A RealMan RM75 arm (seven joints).
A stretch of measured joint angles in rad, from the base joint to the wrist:
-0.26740, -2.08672, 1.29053, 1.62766, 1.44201, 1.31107, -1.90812
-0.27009, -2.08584, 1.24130, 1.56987, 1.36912, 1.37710, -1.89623
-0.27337, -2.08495, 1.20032, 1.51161, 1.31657, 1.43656, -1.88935
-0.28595, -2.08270, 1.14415, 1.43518, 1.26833, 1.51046, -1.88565
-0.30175, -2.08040, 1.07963, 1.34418, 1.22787, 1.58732, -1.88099
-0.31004, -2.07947, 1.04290, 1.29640, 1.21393, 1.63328, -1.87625
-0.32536, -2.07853, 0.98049, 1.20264, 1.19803, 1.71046, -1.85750
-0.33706, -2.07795, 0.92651, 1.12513, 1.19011, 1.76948, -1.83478
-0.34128, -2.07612, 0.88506, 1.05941, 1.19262, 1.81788, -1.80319
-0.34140, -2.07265, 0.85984, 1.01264, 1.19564, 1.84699, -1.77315
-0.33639, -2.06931, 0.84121, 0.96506, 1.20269, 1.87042, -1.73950
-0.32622, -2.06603, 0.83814, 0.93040, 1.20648, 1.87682, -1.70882
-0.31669, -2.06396, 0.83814, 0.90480, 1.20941, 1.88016, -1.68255
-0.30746, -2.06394, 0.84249, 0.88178, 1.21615, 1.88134, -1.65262
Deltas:
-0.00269, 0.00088, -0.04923, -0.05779, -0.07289, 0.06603, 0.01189
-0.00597, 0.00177, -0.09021, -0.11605, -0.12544, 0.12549, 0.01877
-0.01855, 0.00402, -0.14638, -0.19248, -0.17368, 0.19939, 0.02247
-0.03435, 0.00632, -0.21090, -0.28348, -0.21414, 0.27625, 0.02713
-0.04264, 0.00725, -0.24763, -0.33126, -0.22808, 0.32221, 0.03187
-0.05796, 0.00819, -0.31004, -0.42502, -0.24398, 0.39939, 0.05062
-0.06966, 0.00877, -0.36402, -0.50253, -0.25190, 0.45841, 0.07334
-0.07388, 0.01060, -0.40547, -0.56825, -0.24939, 0.50681, 0.10493
-0.07400, 0.01407, -0.43069, -0.61502, -0.24637, 0.53592, 0.13497
-0.06899, 0.01741, -0.44932, -0.66260, -0.23932, 0.55935, 0.16862
-0.05882, 0.02069, -0.45239, -0.69726, -0.23553, 0.56575, 0.19930
-0.04929, 0.02276, -0.45239, -0.72286, -0.23260, 0.56909, 0.22557
-0.04006, 0.02278, -0.44804, -0.74588, -0.22586, 0.57027, 0.25550

